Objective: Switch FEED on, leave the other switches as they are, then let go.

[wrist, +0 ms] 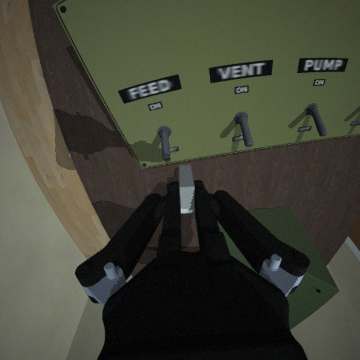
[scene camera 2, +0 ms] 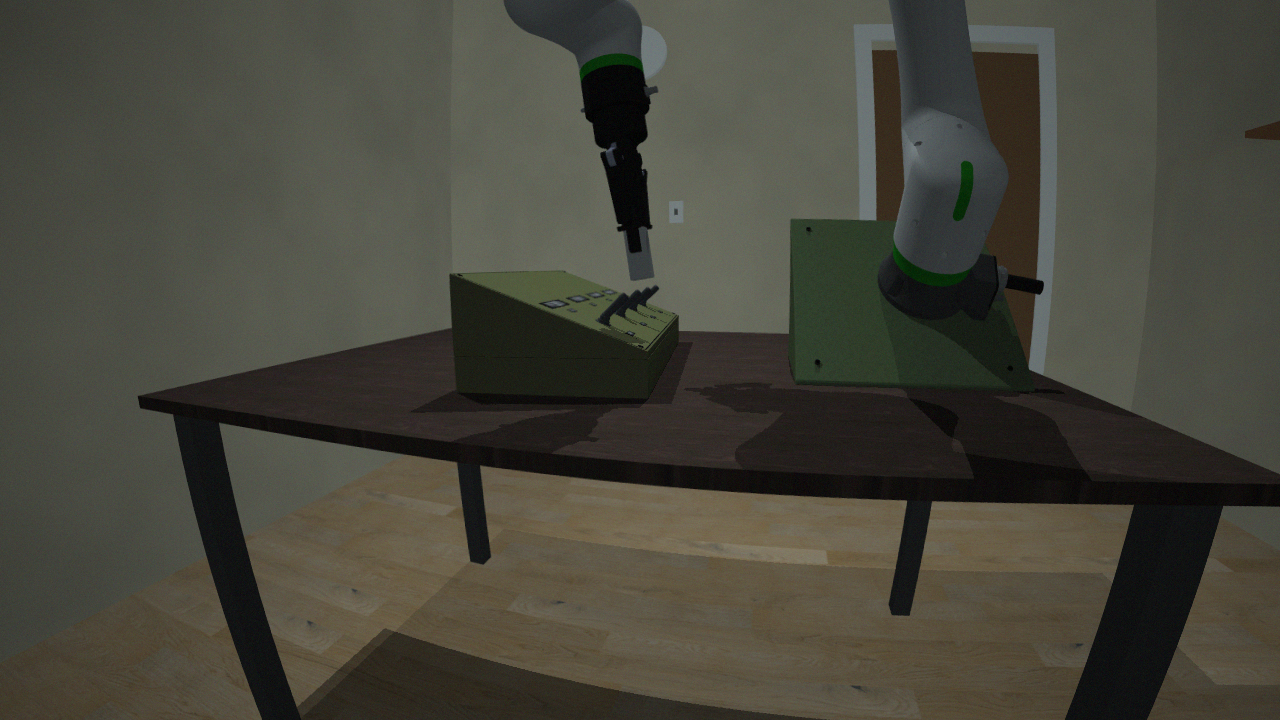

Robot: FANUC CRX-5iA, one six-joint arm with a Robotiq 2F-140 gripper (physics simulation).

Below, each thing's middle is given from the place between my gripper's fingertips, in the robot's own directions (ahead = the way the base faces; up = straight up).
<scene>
Right now my hand is 15 cm short of the green sloped switch box (scene camera 2: 542,333), 12 cm to the left of it and 7 cm above it.
</scene>
